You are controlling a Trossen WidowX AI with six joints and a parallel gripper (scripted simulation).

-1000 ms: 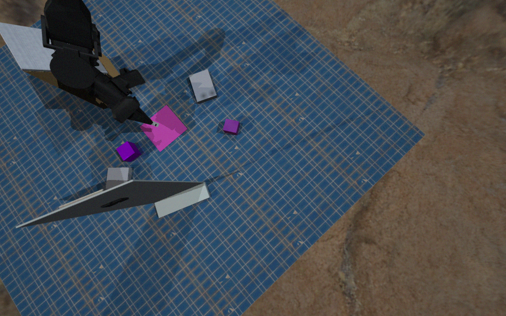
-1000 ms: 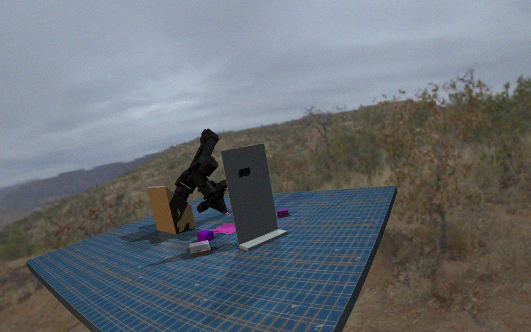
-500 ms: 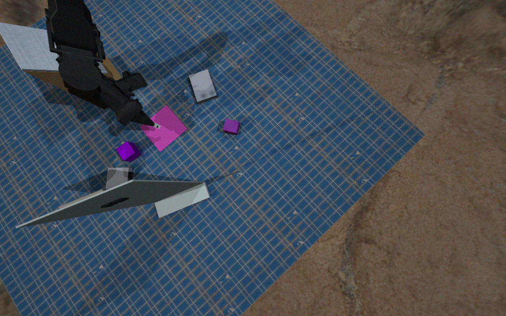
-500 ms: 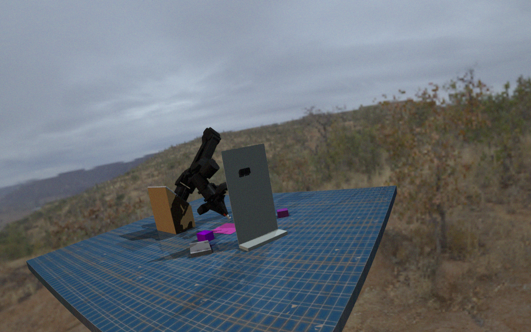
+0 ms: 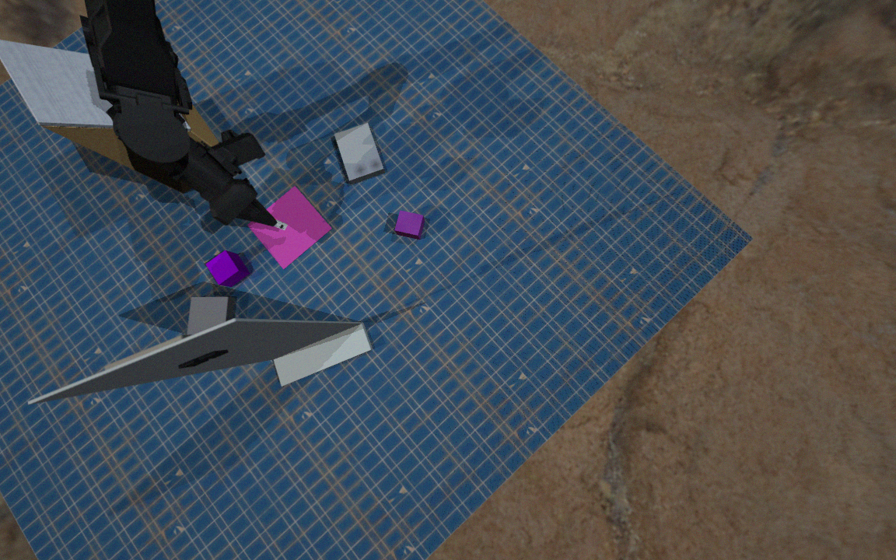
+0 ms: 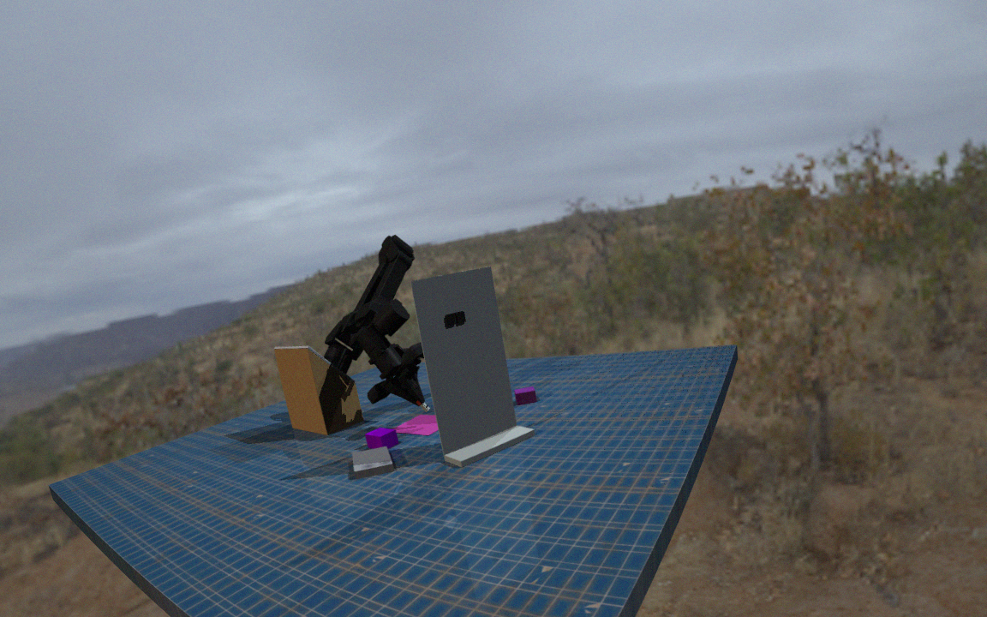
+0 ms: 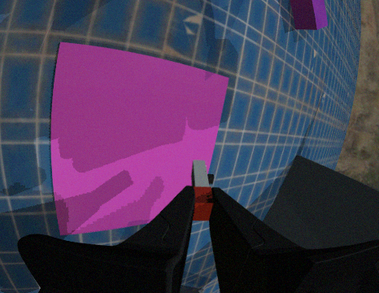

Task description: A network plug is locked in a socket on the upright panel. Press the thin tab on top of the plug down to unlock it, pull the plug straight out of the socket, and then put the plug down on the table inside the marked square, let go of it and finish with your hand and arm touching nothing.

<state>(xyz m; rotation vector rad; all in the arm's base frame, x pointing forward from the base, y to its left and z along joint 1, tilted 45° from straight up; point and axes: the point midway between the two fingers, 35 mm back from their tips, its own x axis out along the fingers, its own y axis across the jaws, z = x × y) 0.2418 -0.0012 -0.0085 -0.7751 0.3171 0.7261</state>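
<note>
The marked square is 5 cm below my gripper tip, 1 cm to the left of it and 1 cm behind it. Round my gripper tip: network plug right at my gripper tip; grey panel 20 cm ahead, 12 cm to the right, 10 cm above.
</note>
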